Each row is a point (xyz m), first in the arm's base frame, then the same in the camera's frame.
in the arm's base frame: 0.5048 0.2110 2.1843
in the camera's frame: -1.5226 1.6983 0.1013
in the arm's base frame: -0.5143 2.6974 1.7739
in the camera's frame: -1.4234 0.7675 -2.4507
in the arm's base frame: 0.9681 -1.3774 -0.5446
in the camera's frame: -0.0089 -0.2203 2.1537
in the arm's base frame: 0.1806 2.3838 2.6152
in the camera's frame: -1.4520 1.8564 -2.1307
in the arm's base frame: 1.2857 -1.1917 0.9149
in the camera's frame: -0.5548 1.1412 1.8165
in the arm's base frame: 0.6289 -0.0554 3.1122
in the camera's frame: -2.0307 2.5165 0.2415
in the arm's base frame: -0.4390 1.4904 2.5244
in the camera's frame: -2.1138 1.4118 -1.3859
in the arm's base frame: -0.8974 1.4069 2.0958
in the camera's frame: -2.2438 0.7942 -1.3363
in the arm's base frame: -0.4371 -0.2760 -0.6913
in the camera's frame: -0.7237 -1.1731 0.8156
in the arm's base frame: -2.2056 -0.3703 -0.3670
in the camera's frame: -2.3046 -1.9674 0.4816
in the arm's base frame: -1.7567 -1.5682 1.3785
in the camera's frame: -3.2763 -0.3015 1.4633
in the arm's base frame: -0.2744 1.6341 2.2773
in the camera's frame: -1.8063 1.3119 -1.4515
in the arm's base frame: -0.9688 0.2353 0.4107
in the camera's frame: -1.6359 -0.6041 0.0394
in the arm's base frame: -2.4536 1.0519 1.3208
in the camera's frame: -3.0956 -0.7567 -1.2039
